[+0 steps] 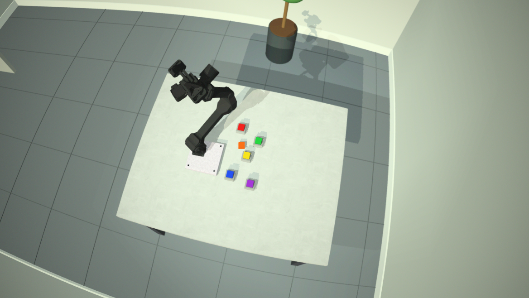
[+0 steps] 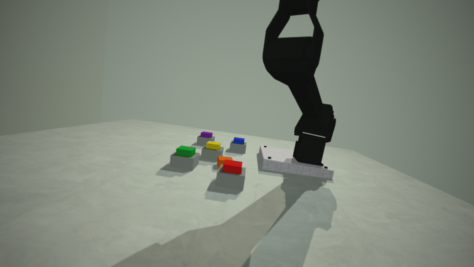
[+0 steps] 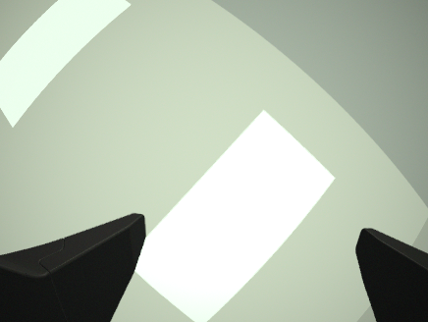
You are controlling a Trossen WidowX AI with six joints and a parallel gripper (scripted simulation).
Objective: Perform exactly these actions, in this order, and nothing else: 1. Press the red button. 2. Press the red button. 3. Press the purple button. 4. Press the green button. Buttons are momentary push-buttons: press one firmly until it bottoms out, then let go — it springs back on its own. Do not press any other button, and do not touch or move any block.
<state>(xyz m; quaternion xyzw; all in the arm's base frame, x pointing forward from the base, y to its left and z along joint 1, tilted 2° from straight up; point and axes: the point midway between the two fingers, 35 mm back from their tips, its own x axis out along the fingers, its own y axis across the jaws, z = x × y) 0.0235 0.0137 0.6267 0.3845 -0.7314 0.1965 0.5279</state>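
My gripper tip is now 19 cm short of the red button, 17 cm to the right of it and 65 cm above it. Also, from my gripper tip: orange block (21 cm ahead, 8 cm to the left, 67 cm below); then blue button (19 cm ahead, 10 cm to the right, 65 cm below); then yellow button (25 cm ahead, 2 cm to the left, 65 cm below).
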